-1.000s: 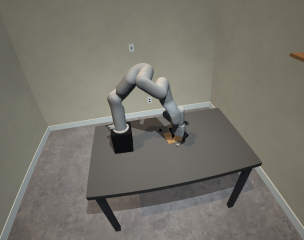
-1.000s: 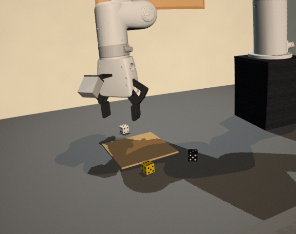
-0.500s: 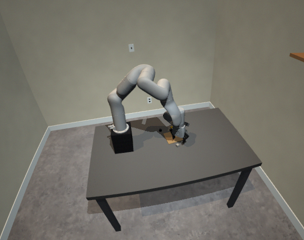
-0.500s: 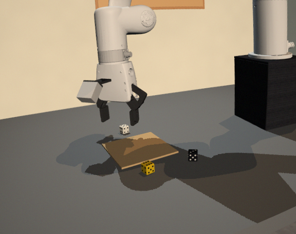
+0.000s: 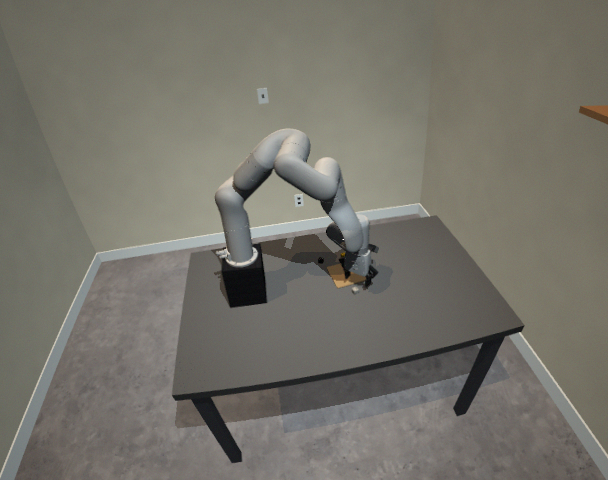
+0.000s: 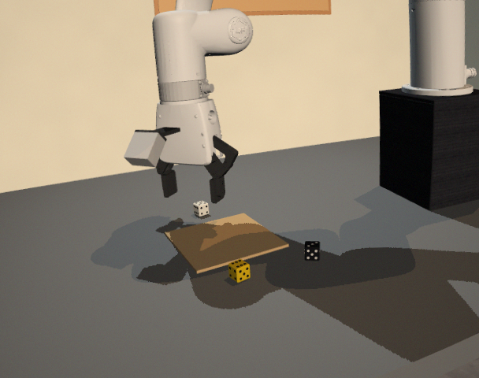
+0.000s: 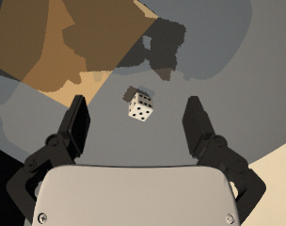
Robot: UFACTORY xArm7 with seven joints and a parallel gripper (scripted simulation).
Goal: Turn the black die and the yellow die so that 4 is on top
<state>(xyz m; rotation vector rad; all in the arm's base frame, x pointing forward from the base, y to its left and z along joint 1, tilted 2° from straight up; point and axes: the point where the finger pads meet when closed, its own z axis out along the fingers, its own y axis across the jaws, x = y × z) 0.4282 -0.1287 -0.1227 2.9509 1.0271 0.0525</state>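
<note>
My hand is 40 mm above the white die, 20 mm to the left of it and 20 mm past it. The rest, counted from my hand: tan mat 100 mm to the left, 50 mm below, 10 mm behind; yellow die 210 mm to the left, 40 mm below, 20 mm ahead; black die 210 mm to the left, 90 mm behind, 40 mm below.
</note>
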